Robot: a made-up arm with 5 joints.
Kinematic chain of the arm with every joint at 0, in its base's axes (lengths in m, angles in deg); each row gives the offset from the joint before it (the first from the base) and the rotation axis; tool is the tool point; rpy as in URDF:
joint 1: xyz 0 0 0.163 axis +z
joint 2: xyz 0 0 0 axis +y
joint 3: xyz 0.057 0 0.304 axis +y
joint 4: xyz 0.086 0 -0.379 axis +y
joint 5: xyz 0.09 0 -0.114 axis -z
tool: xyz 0 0 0 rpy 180 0 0
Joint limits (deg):
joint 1: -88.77..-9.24
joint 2: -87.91..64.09
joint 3: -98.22..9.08
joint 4: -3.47..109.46
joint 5: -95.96..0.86
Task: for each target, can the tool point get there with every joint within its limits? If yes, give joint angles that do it. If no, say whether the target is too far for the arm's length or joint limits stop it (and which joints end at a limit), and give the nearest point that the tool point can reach.
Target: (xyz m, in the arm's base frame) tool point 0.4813 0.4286 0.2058
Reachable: no: joint limits stop it (at a limit: joint 1) | nearest point 0.4010 -0.0652 0.2058 | short by 0.500 m
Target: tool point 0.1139 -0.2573 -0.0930
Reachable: yes | joints -66.12 24.26 -30.87 54.62 -60.64
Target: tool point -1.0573 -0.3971 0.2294
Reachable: no: too far | nearest point -0.5285 0.0860 0.6961 | short by 0.855 m
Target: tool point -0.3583 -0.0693 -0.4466
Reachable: no: joint limits stop it (at a limit: joint 1, joint 2) | nearest point 0.0027 -0.1253 -0.2605 | short by 0.410 m
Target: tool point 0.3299 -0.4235 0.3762
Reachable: yes | joints -52.08 -8.23 -56.24 16.76 -21.37
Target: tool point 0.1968 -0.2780 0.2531
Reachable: yes | joints -54.70 -34.44 -31.74 69.09 -19.73
